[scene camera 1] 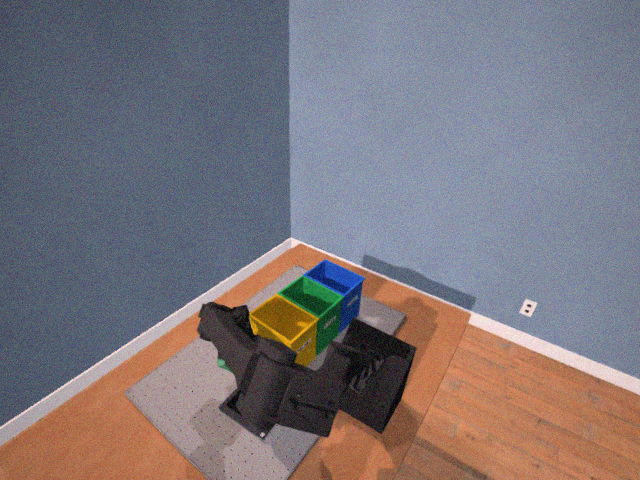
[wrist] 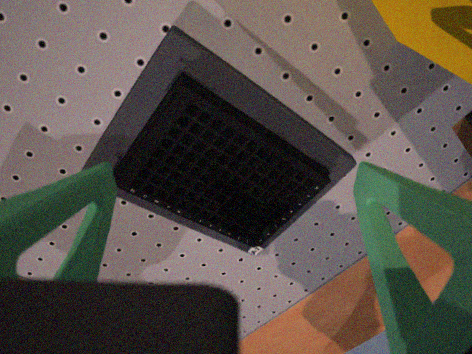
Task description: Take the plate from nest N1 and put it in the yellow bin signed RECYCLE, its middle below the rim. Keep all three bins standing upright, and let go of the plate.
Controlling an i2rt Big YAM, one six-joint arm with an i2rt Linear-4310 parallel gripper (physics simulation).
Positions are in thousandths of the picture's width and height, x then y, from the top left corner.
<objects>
A yellow bin (scene camera 1: 435, 666): 1.20 m from the lens. A green bin (scene camera 1: 509, 634): 1.20 m from the lens.
</objects>
